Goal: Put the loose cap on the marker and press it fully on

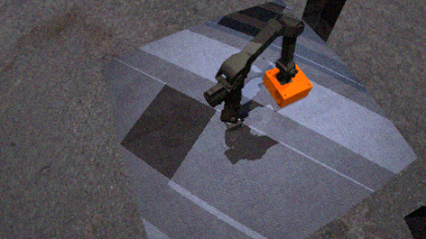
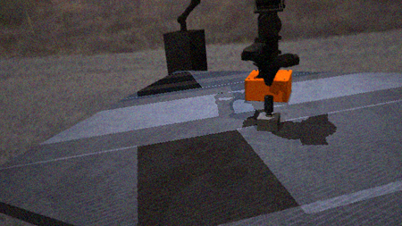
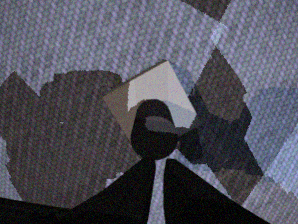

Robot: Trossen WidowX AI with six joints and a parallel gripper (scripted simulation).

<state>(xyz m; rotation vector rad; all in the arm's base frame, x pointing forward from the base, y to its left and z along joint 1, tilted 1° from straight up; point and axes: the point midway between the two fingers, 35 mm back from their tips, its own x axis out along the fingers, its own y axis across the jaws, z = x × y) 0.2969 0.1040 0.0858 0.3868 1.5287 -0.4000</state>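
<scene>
The dark cap lies 60 mm below my gripper tip. From my gripper tip the other things lie so: light marker 70 mm below.
</scene>
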